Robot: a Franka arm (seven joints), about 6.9 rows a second.
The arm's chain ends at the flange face. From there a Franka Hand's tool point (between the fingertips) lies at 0.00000 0.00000 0.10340 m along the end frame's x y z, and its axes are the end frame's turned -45 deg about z.
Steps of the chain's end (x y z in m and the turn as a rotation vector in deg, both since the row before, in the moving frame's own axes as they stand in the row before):
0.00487, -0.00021, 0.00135, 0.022, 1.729, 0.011
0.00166, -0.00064, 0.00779, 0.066, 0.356, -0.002
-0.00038, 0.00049, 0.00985, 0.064, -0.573, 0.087
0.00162, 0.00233, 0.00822, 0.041, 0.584, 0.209
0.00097, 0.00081, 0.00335, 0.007, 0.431, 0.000
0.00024, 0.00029, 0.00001, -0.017, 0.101, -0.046
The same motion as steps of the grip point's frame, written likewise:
0.00583, 0.00547, 0.00130, -1.207, 1.238, 0.011
0.00216, 0.00109, 0.00779, -0.205, 0.298, -0.002
-0.00126, -0.00074, 0.00984, 0.450, -0.360, 0.087
0.00029, 0.00349, 0.00821, -0.384, 0.442, 0.209
0.00067, 0.00180, 0.00335, -0.300, 0.310, 0.000
0.00007, 0.00053, 0.00001, -0.083, 0.059, -0.046

